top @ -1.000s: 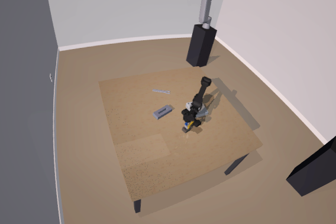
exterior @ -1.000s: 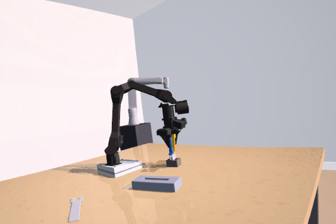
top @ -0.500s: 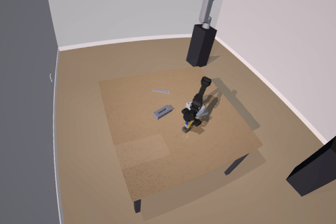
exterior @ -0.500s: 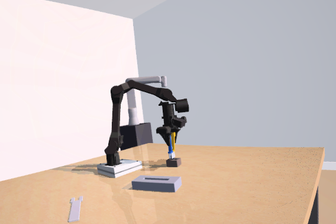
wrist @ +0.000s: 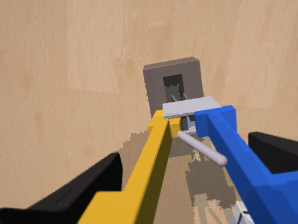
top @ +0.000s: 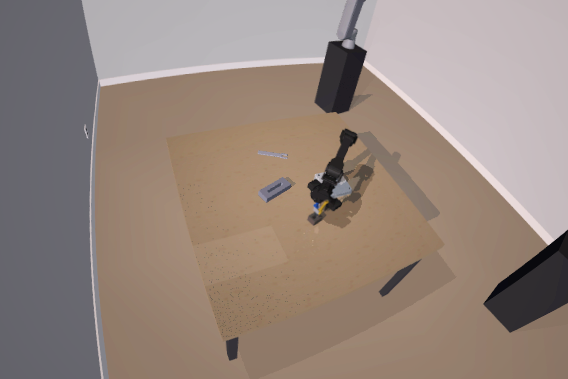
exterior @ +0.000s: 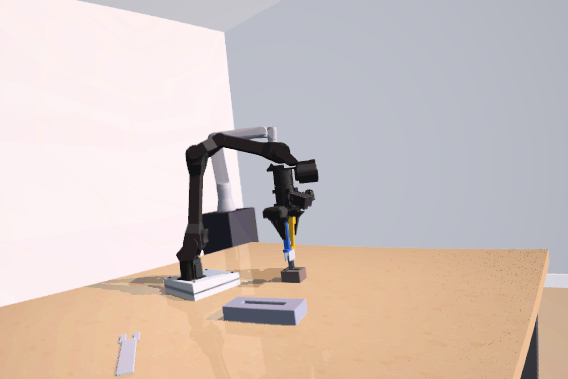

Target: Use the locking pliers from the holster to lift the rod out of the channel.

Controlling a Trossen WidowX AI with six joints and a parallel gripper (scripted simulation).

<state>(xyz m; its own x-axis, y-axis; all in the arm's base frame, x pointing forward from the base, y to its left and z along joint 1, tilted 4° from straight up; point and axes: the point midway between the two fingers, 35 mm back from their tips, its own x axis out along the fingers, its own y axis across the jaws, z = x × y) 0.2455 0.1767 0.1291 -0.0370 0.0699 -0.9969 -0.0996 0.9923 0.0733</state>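
The grey channel block lies 270 mm to the right of my gripper tip, 110 mm below it and 80 mm ahead of it. From my gripper tip the other things lie so: dark holster 120 mm below; then silver pin 10 mm to the right; then yellow handle 20 mm to the left.
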